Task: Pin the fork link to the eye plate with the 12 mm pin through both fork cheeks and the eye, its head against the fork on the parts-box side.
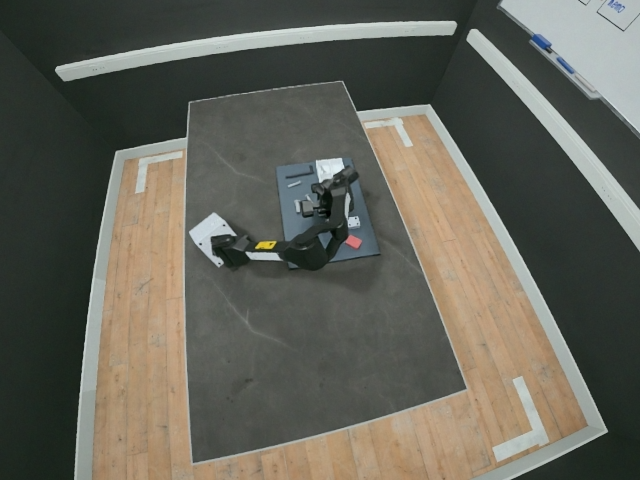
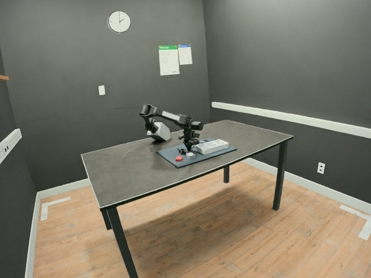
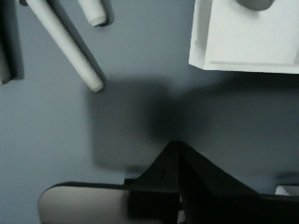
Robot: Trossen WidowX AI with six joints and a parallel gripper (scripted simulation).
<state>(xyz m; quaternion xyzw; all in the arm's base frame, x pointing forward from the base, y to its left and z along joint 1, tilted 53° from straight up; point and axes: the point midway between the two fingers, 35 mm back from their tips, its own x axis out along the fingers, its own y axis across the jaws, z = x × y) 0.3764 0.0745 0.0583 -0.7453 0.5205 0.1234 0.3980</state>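
The eye plate is 50 mm to the right of my hand and 30 mm below it. From my hand the other things lie so: grey block (80 mm ahead, 70 mm to the right, 20 mm below); red block (50 mm ahead, 140 mm to the right, 30 mm below); blue-grey mat (10 mm ahead, 50 mm to the left, 40 mm below).
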